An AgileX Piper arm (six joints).
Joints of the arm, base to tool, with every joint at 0 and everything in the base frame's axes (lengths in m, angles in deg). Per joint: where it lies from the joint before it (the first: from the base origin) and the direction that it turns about. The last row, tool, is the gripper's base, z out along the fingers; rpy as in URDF.
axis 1: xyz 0.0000 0.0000 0.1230 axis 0 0 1
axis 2: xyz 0.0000 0.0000 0.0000 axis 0 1 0
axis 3: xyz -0.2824 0.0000 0.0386 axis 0 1 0
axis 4: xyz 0.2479 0.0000 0.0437 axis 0.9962 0 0.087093
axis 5: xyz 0.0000 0.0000 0.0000 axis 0 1 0
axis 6: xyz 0.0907 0.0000 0.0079 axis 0.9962 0 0.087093
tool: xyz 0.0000 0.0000 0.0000 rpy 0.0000 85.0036 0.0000
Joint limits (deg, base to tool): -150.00..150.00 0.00..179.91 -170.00..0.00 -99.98..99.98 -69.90..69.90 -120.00..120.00
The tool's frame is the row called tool.
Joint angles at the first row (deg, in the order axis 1, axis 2, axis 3, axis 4, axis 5, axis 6):
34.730 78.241 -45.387 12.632 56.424 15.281
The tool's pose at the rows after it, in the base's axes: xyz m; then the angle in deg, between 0 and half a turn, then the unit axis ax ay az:
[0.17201, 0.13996, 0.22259, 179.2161, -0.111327, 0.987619, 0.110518]
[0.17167, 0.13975, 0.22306, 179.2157, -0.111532, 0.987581, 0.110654]
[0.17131, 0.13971, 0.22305, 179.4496, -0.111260, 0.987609, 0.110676]
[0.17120, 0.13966, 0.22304, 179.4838, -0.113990, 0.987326, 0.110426]
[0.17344, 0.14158, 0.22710, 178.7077, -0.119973, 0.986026, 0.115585]
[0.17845, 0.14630, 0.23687, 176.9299, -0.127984, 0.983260, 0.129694]
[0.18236, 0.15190, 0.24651, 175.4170, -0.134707, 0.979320, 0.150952]
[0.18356, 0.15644, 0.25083, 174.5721, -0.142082, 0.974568, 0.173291]
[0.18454, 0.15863, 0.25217, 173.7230, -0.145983, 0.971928, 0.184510]
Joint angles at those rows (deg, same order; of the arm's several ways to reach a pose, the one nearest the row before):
34.731 77.742 -45.386 12.951 56.535 15.282
34.730 77.617 -45.388 12.951 56.655 15.281
34.729 77.618 -45.387 13.056 56.865 15.280
34.731 77.617 -45.386 13.055 56.939 14.973
34.731 77.617 -46.325 13.282 56.989 14.251
34.729 77.617 -48.516 14.079 56.989 13.120
34.731 77.618 -50.529 15.959 56.772 11.585
34.730 77.616 -51.214 18.549 55.924 9.394
34.731 77.617 -51.328 19.791 54.911 8.157

